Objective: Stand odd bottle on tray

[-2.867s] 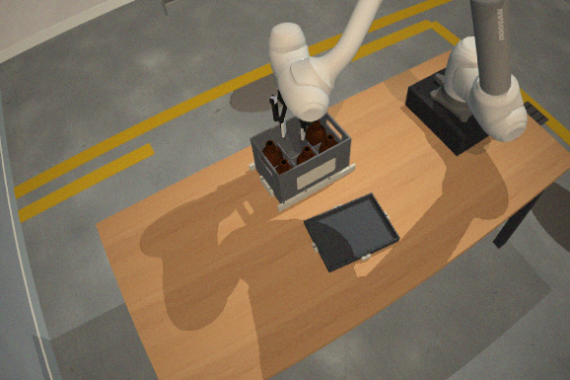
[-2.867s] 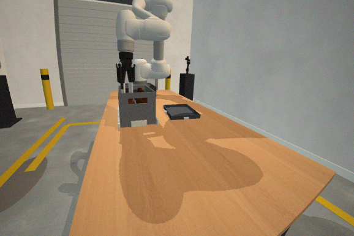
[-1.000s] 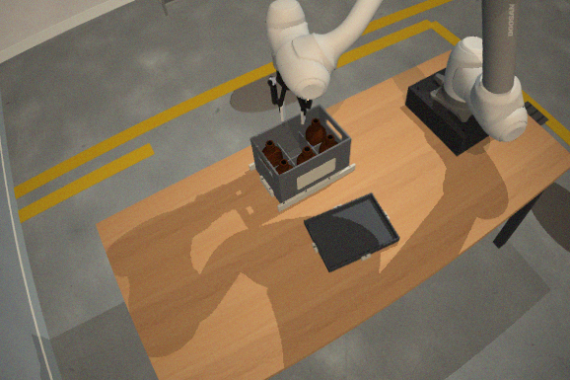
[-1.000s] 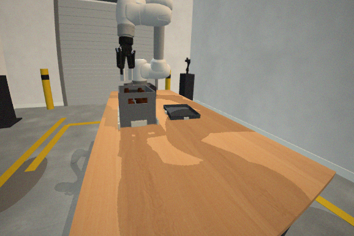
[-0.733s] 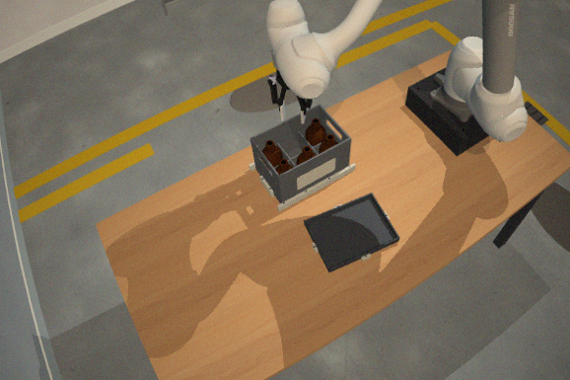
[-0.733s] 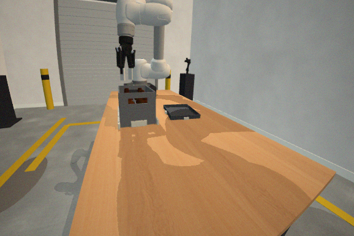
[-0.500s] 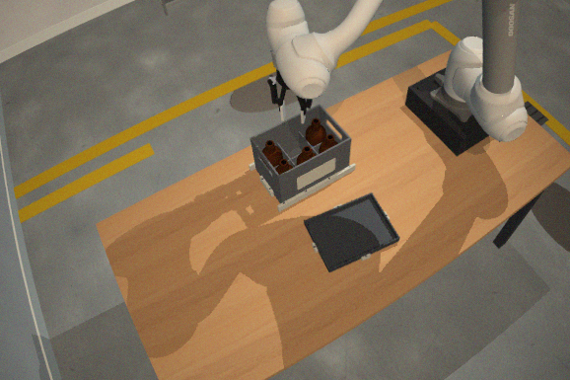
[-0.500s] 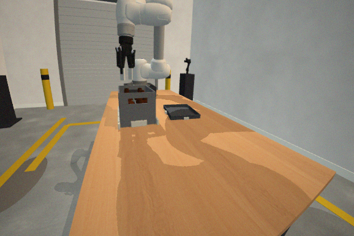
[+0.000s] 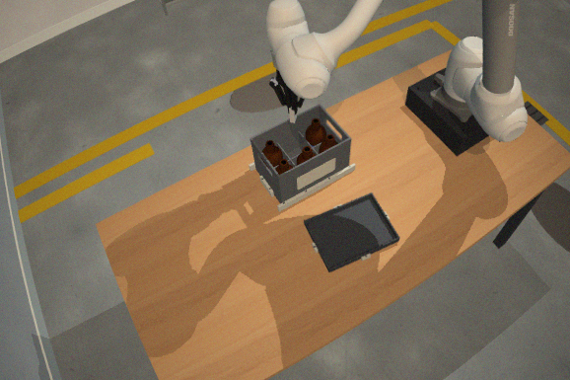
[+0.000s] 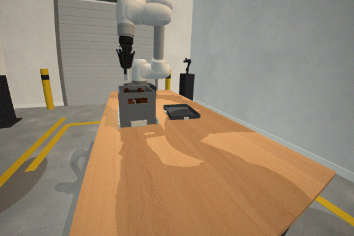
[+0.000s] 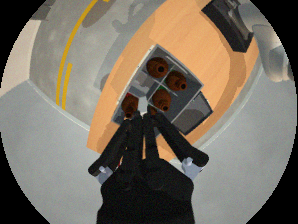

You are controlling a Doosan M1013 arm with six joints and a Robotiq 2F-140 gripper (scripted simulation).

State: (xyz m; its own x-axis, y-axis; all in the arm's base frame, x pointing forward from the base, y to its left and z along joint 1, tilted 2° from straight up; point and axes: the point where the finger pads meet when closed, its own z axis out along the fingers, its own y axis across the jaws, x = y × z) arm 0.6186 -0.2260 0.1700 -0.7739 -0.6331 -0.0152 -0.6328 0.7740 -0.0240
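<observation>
My gripper is now 1 cm short of the glass bottle, 8 cm to the right of it and 17 cm above it. Also, from my hand: dark tray: 4 cm ahead, 34 cm to the left, 24 cm below; then grey crate: 1 cm ahead, 4 cm to the left, 17 cm below.
</observation>
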